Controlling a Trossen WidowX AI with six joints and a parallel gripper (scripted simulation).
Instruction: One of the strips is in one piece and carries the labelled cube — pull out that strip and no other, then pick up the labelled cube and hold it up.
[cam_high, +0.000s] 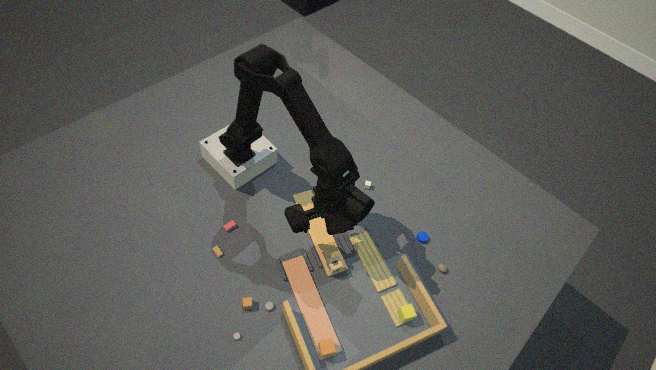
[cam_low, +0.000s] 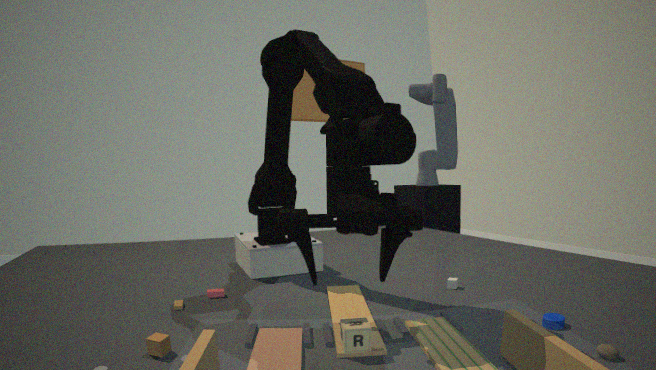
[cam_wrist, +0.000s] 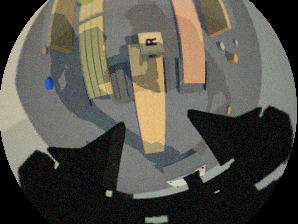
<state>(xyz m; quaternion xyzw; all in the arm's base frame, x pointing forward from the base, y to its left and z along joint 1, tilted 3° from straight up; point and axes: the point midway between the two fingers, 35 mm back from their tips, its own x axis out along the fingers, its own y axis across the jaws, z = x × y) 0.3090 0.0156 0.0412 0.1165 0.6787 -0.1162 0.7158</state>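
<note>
Right now my gripper tip is 90 mm short of the cube, 40 mm to the left of it and 30 mm above it. Round my gripper tip: pink block: 180 mm behind, 160 mm to the right, 50 mm below; green-striped strip: 140 mm ahead, 50 mm to the left, 50 mm below; blue disc: 190 mm ahead, 200 mm to the left, 50 mm below.
</note>
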